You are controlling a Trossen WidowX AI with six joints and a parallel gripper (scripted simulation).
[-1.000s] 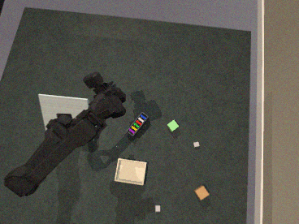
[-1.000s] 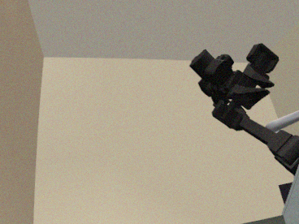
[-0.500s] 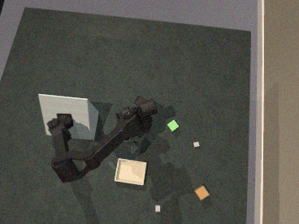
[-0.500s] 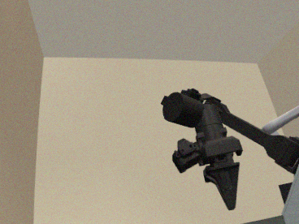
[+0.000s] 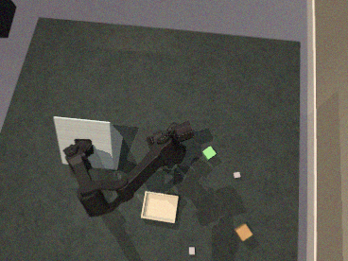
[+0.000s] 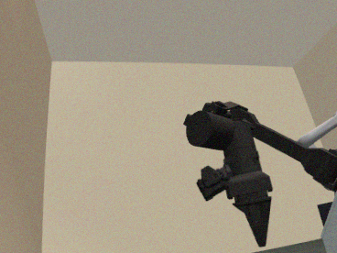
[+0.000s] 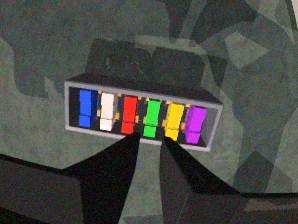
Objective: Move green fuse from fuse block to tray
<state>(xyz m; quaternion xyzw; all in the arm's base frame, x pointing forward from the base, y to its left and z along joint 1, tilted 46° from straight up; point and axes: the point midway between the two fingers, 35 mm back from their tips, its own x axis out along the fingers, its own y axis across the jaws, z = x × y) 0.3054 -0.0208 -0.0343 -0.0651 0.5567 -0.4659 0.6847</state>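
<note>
Now: the green fuse 50 mm below my gripper tip. Round my gripper tip: green square: 170 mm ahead, 50 mm below, 10 mm to the left; then red fuse: 50 mm below, 10 mm to the left, 10 mm ahead; then yellow fuse: 50 mm below, 10 mm to the right, 10 mm behind.
</note>
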